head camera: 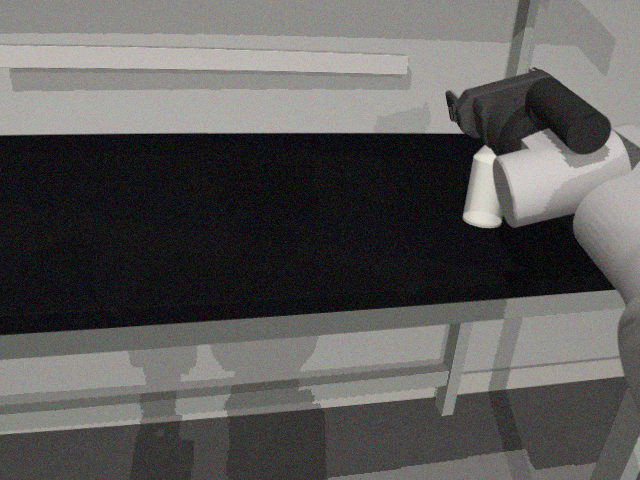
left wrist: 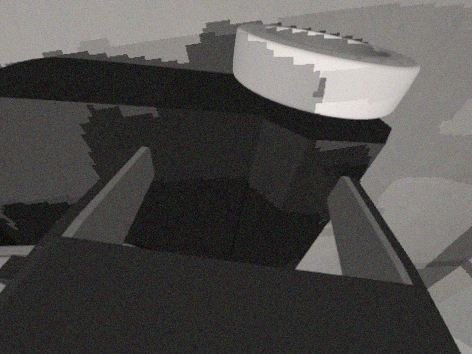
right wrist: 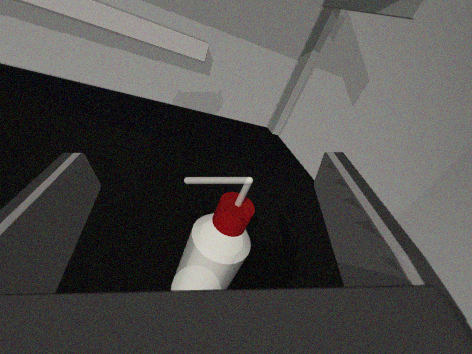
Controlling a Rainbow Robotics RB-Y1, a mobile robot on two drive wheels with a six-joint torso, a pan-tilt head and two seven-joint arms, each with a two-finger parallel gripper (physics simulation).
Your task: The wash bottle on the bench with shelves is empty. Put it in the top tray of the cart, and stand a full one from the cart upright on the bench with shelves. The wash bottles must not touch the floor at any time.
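Frame: origin at the robot's base, x up, y right, z ahead, level; centimetres.
Seen in the pictures: left gripper, fingertip midpoint: (left wrist: pixel 243 174); right gripper, fingertip midpoint: (head camera: pixel 490 86) (right wrist: pixel 207 169).
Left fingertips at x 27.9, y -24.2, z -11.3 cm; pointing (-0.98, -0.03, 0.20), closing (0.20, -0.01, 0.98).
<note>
A point is followed by its place in that frame.
A white wash bottle (head camera: pixel 481 191) {y 21.7, x 97.1, z 60.7 cm} (right wrist: pixel 220 242) {y 22.9, x 102.8, z 61.2 cm} with a red cap and bent white spout stands upright on the black bench top (head camera: pixel 258 217) {y -11.1, x 91.5, z 58.3 cm} (right wrist: pixel 130 150) {y 7.3, x 91.5, z 88.3 cm}. The arm and gripper hide its upper part in the head view; its lower end is cut off in the right wrist view. My right gripper (head camera: pixel 451 106) (right wrist: pixel 207 169) {y 19.2, x 112.8, z 56.6 cm} is open and empty; the bottle shows in the gap between its fingers, beyond the palm edge, not gripped. My left gripper (left wrist: pixel 243 174) {y -24.2, x 27.9, z -11.3 cm} is open and empty, away from the bench. The cart and a full bottle cannot be made out.
A long pale shelf (head camera: pixel 206 57) {y -29.9, x 109.2, z 104.1 cm} (right wrist: pixel 165 40) {y 5.2, x 108.3, z 113.6 cm} runs along the wall behind the bench. A grey upright post (head camera: pixel 521 51) {y 43.6, x 113.3, z 122.8 cm} (right wrist: pixel 300 75) {y 43.3, x 111.7, z 122.9 cm} stands at the bench's back right. A bench leg (head camera: pixel 451 377) {y 40.6, x 16.2, z 117.9 cm} stands below the front edge. A white rounded body (left wrist: pixel 320 75) {y -27.4, x 19.1, z -4.0 cm} lies beyond the left fingers.
</note>
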